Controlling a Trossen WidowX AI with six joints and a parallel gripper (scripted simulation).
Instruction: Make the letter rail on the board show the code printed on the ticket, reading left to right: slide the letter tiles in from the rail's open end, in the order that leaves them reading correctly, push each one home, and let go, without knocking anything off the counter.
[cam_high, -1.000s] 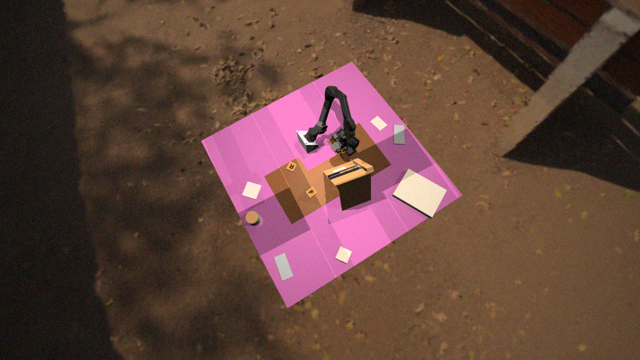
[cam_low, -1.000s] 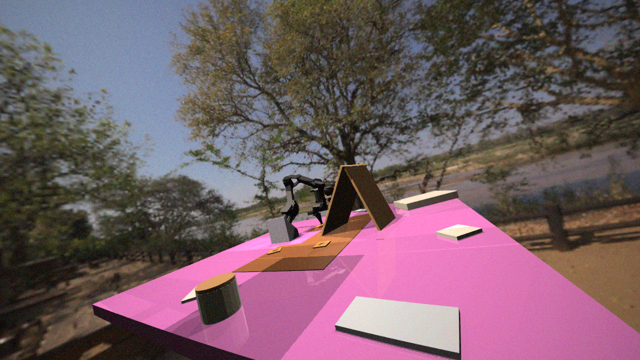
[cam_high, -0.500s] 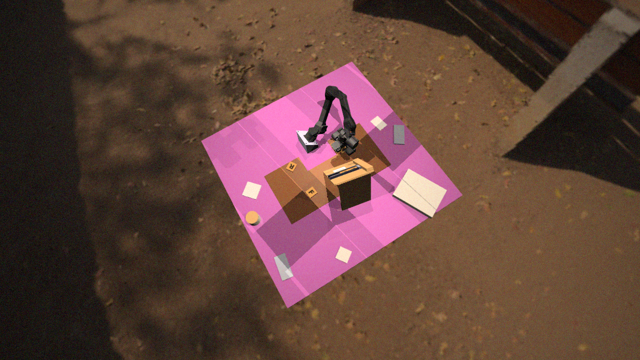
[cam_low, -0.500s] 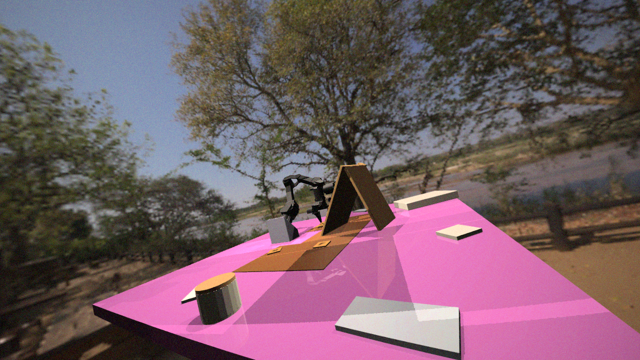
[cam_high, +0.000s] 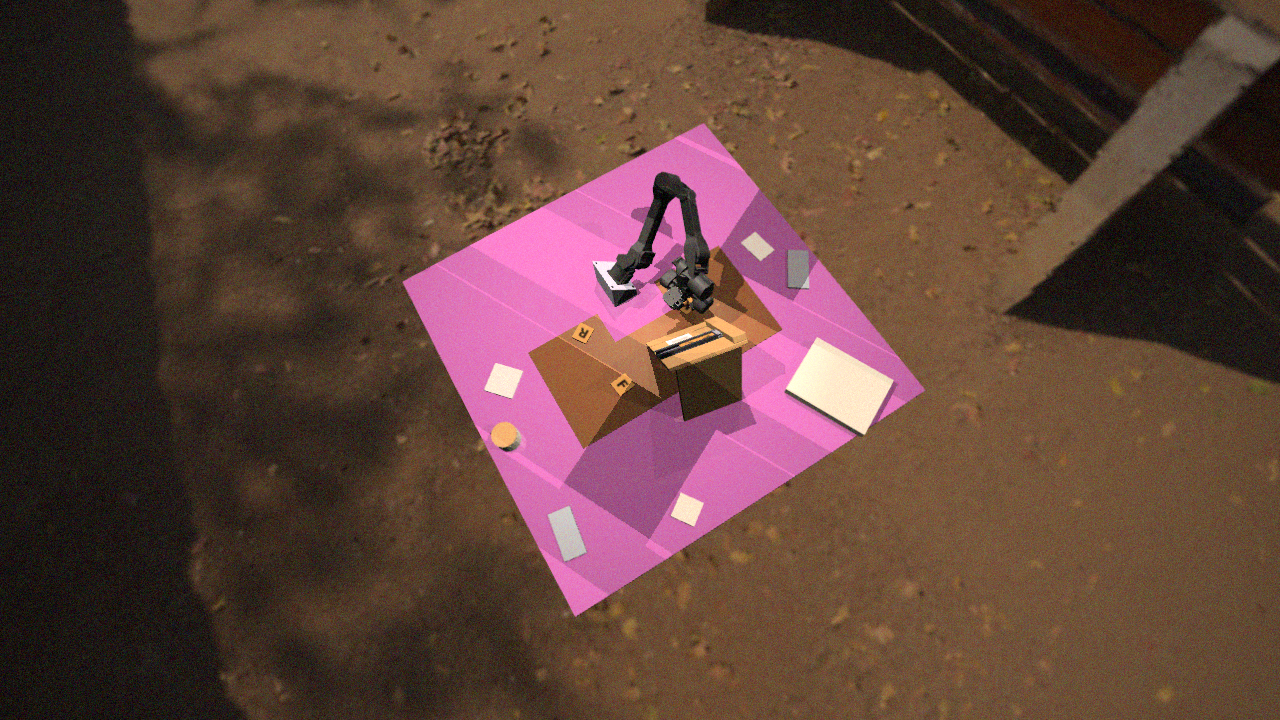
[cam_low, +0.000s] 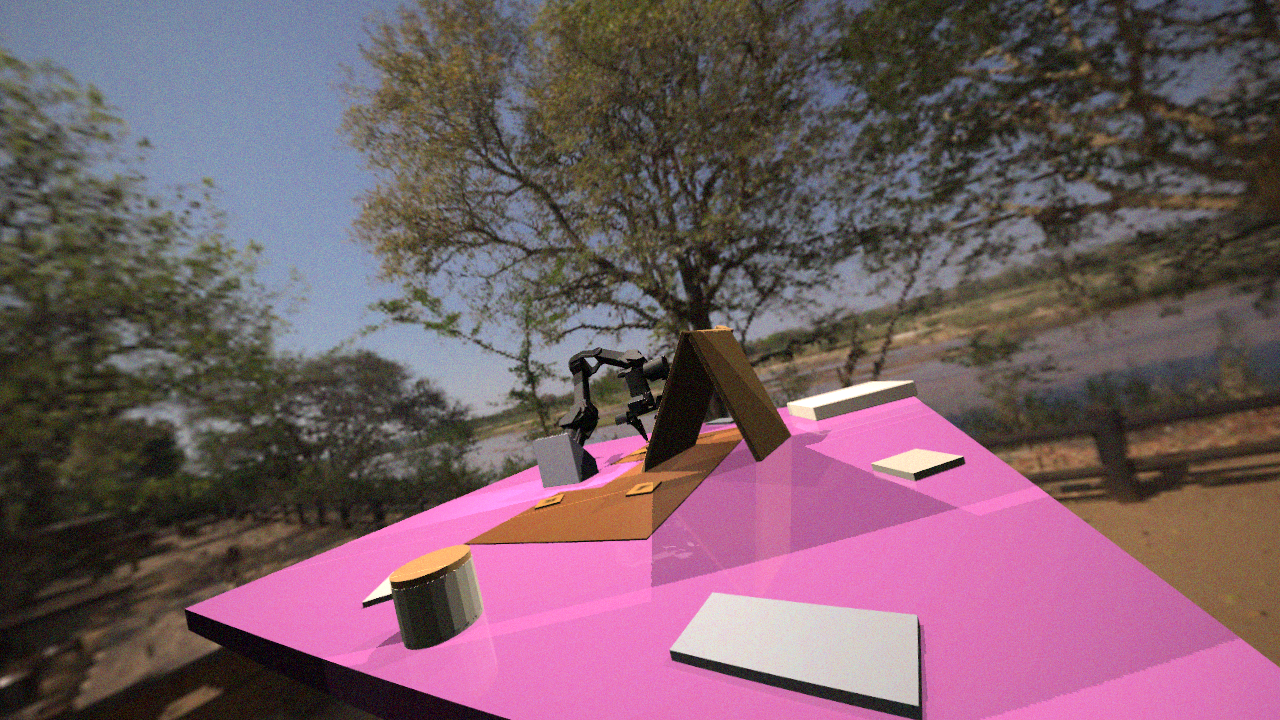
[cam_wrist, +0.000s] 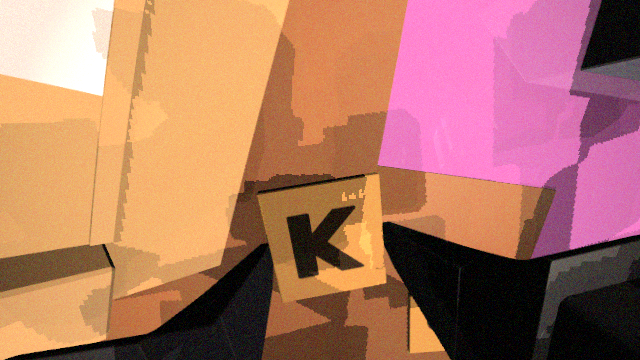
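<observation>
My gripper tip is 11 cm to the left of the white ticket, 10 cm short of it and 5 cm below it. Round my gripper tip: brown mat: 15 cm to the right, 5 cm below, 1 cm behind; large pale slab: 52 cm ahead, 21 cm to the left, 3 cm below; letter tile: 33 cm to the right, 8 cm ahead, 4 cm below.
</observation>
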